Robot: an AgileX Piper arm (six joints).
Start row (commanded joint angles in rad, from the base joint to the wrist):
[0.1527, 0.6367, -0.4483, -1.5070, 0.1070, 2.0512]
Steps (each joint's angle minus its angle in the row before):
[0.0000, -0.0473, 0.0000, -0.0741, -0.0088, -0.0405]
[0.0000, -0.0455, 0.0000, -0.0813, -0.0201, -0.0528]
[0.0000, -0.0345, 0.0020, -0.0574, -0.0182, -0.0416]
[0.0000, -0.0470, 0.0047, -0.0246, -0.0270, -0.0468]
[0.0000, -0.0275, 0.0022, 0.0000, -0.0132, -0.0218]
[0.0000, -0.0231, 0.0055, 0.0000, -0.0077, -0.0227]
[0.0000, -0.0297, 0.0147, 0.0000, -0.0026, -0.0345]
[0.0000, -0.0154, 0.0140, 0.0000, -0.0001, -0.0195]
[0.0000, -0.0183, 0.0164, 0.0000, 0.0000, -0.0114]
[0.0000, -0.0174, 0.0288, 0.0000, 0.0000, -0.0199]
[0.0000, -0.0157, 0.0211, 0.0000, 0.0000, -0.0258]
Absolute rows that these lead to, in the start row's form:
[0.1527, 0.5894, -0.4483, -1.5811, 0.0982, 2.0107]
[0.1527, 0.5439, -0.4483, -1.6624, 0.0781, 1.9579]
[0.1527, 0.5094, -0.4463, -1.7198, 0.0599, 1.9163]
[0.1527, 0.4624, -0.4416, -1.7444, 0.0329, 1.8695]
[0.1527, 0.4349, -0.4394, -1.7444, 0.0197, 1.8477]
[0.1527, 0.4118, -0.4339, -1.7444, 0.0120, 1.8250]
[0.1527, 0.3821, -0.4192, -1.7444, 0.0094, 1.7905]
[0.1527, 0.3667, -0.4052, -1.7444, 0.0093, 1.7710]
[0.1527, 0.3484, -0.3888, -1.7444, 0.0093, 1.7596]
[0.1527, 0.3310, -0.3600, -1.7444, 0.0093, 1.7397]
[0.1527, 0.3153, -0.3389, -1.7444, 0.0093, 1.7139]

